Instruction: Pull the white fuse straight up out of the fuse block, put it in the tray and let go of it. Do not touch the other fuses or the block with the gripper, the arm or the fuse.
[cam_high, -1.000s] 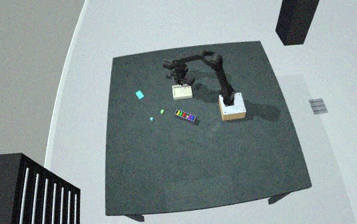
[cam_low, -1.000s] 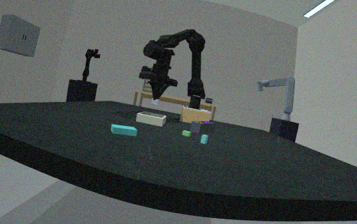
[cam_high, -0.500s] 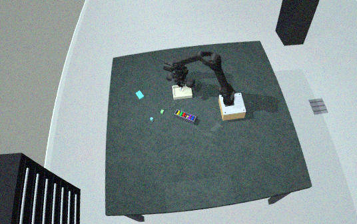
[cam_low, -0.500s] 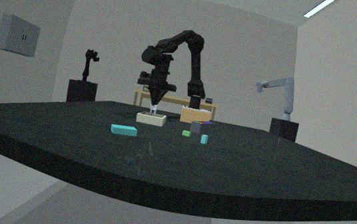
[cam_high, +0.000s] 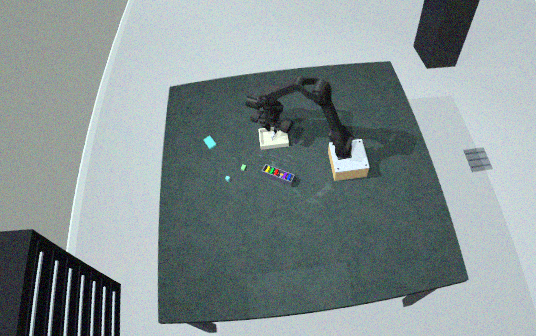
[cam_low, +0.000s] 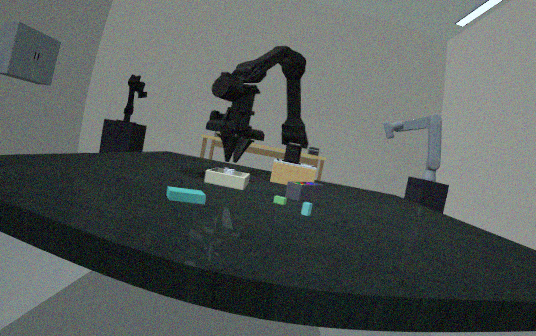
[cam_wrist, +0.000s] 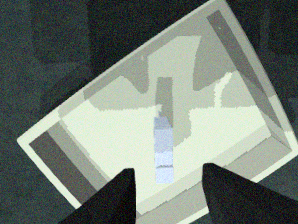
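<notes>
The cream tray is 5 cm below my gripper tip. From my gripper tip the other things lie so: small cyan cube 23 cm ahead, 18 cm to the left, 5 cm below; small green cube 16 cm ahead, 14 cm to the left, 5 cm below.
</notes>
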